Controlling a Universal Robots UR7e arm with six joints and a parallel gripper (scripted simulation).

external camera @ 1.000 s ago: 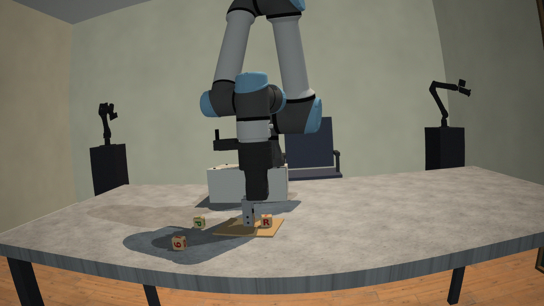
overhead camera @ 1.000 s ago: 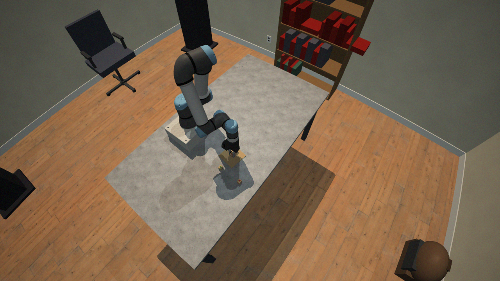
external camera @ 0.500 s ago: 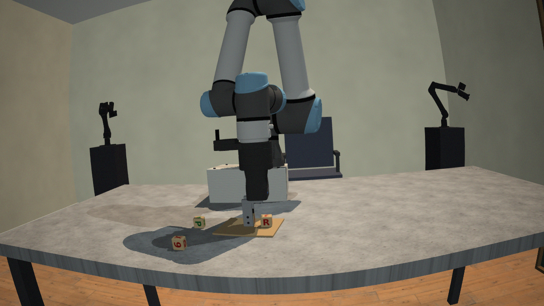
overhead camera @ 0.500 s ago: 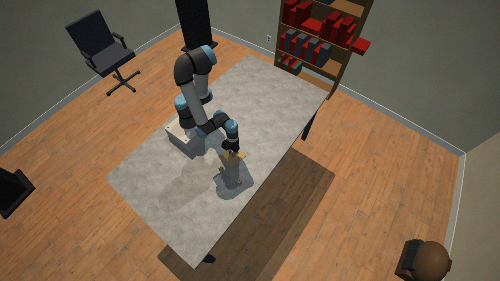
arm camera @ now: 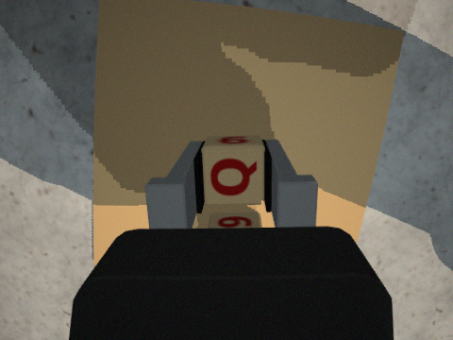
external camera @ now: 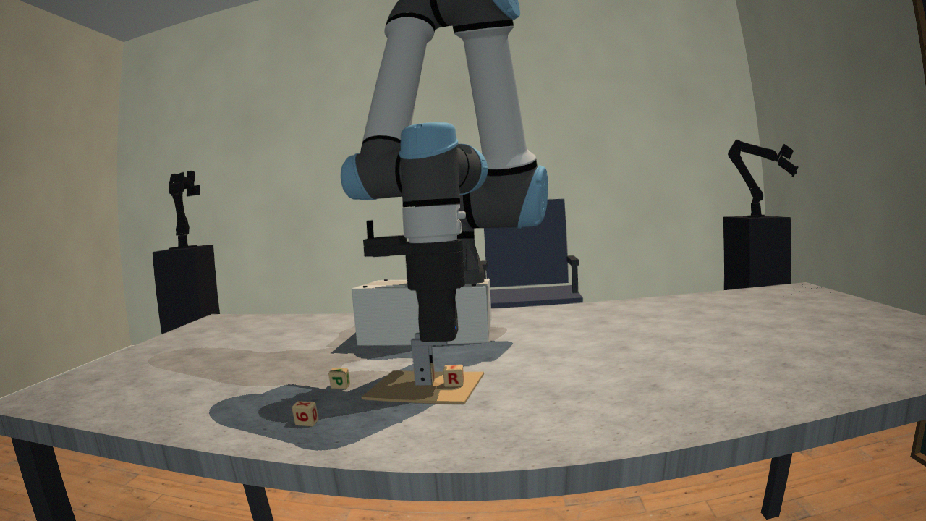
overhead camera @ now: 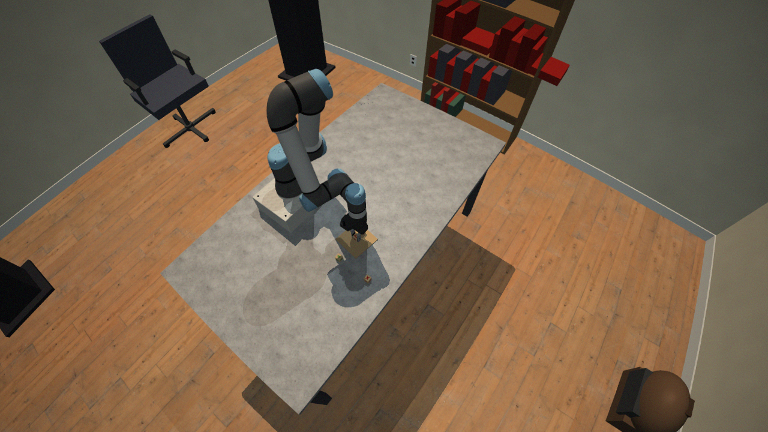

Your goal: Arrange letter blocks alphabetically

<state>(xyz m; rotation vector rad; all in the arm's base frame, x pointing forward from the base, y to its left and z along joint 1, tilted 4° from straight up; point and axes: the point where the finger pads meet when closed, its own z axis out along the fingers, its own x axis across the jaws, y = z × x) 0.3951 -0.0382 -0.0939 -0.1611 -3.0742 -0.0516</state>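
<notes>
My gripper is now 1 cm above the Q block. The rest, counted from my hand: X block (15 cm to the right, 15 cm ahead, 1 cm below); then tan mat (2 cm below).
</notes>
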